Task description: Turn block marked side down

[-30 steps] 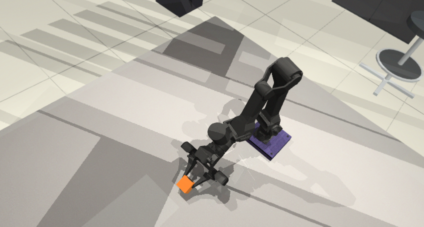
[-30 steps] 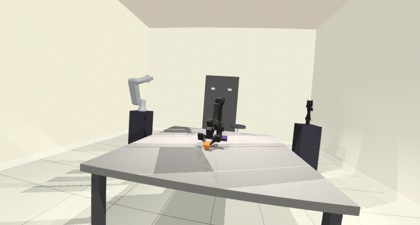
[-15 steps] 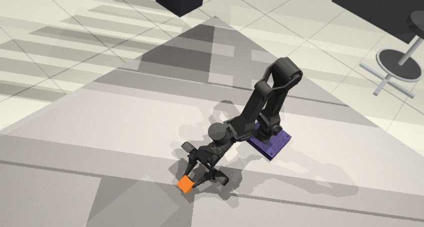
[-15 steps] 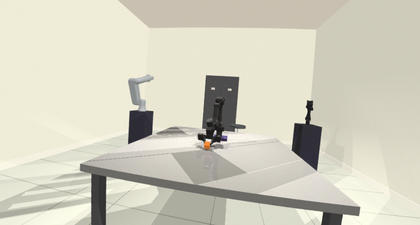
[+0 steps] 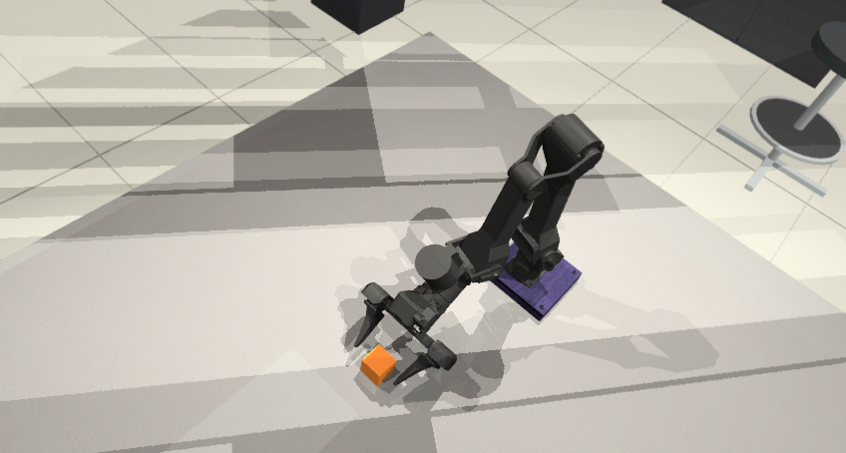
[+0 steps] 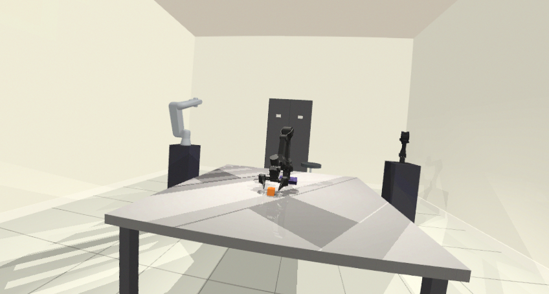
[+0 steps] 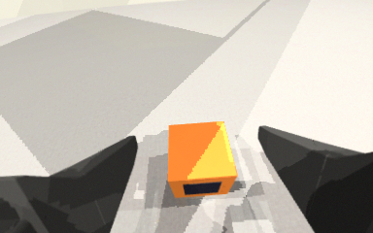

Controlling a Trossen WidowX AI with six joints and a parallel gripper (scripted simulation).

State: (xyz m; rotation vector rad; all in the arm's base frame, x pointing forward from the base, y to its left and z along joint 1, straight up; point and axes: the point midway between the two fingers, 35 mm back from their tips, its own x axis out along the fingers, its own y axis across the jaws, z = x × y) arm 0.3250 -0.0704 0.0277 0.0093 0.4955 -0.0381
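The orange block lies 2 cm below my gripper tip and 2 cm behind it.
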